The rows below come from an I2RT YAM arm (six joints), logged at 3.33 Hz.
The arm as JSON. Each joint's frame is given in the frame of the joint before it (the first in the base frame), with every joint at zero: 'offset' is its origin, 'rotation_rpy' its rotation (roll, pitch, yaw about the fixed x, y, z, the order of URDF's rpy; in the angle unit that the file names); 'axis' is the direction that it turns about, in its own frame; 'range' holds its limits. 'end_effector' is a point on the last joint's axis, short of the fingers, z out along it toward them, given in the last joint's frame.
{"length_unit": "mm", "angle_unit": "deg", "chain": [
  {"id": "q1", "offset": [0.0, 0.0, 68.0], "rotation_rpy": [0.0, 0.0, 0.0], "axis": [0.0, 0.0, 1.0], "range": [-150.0, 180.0]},
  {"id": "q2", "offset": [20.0, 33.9, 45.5], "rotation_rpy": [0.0, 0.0, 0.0], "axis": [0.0, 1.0, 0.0], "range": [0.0, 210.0]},
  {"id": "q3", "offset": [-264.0, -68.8, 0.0], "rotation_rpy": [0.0, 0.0, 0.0], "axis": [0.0, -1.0, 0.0], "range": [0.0, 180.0]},
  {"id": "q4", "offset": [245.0, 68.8, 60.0], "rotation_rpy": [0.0, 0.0, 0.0], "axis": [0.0, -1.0, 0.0], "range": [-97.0, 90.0]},
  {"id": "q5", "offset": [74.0, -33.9, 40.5], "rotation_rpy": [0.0, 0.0, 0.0], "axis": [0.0, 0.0, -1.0], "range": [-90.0, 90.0]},
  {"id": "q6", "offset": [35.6, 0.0, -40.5], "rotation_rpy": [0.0, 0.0, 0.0], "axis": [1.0, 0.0, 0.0], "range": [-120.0, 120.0]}
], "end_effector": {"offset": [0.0, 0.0, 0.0], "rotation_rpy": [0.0, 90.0, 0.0]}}
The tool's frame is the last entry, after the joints.
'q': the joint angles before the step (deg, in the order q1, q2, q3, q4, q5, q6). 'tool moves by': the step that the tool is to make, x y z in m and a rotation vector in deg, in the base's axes. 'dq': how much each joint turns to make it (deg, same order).
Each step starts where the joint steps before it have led.
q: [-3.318, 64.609, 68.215, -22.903, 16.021, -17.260]
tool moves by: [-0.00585, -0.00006, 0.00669, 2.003, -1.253, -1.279]
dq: [-0.022, -0.849, 0.963, -1.369, 0.511, 2.468]
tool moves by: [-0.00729, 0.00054, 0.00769, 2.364, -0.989, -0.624]
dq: [0.001, -0.949, 1.343, -2.177, -0.188, 2.596]
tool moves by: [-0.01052, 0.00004, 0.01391, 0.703, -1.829, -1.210]
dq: [-0.011, -1.272, 2.191, -2.022, 0.890, 1.190]
